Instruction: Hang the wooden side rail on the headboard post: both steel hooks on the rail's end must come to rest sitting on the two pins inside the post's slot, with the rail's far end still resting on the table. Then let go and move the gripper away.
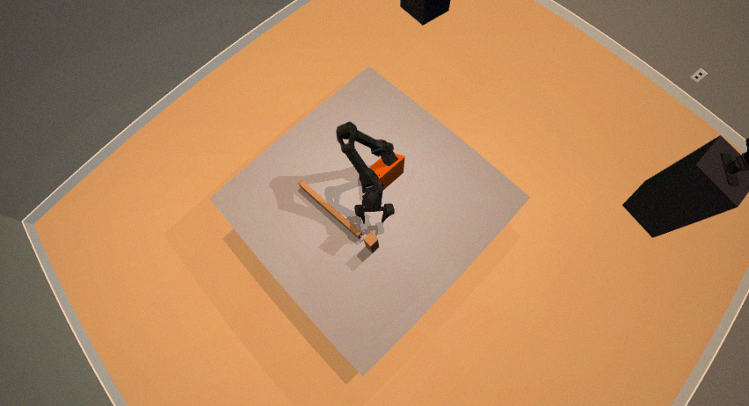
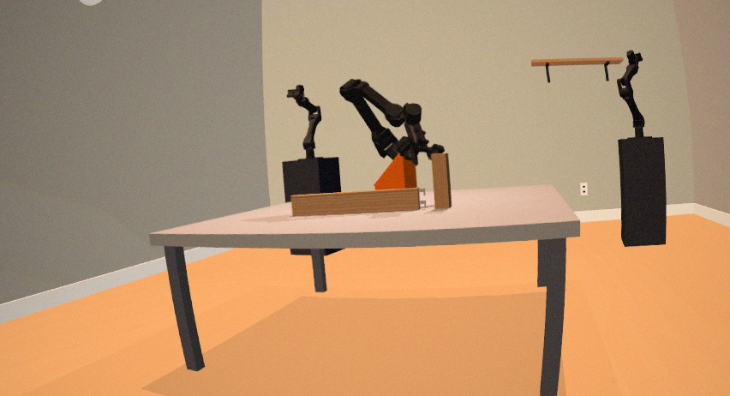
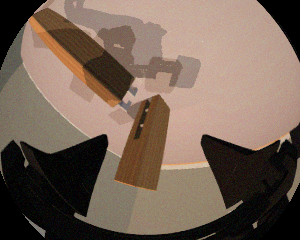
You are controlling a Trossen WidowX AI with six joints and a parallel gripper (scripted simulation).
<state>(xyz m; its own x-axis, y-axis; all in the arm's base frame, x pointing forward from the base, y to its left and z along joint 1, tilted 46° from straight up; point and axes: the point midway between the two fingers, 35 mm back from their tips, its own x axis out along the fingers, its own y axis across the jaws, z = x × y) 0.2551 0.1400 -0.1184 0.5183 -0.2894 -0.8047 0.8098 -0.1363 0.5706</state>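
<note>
Now: gripper tip 60 mm short of the headboard post, 70 mm to the right of it and 50 mm above it.
</note>
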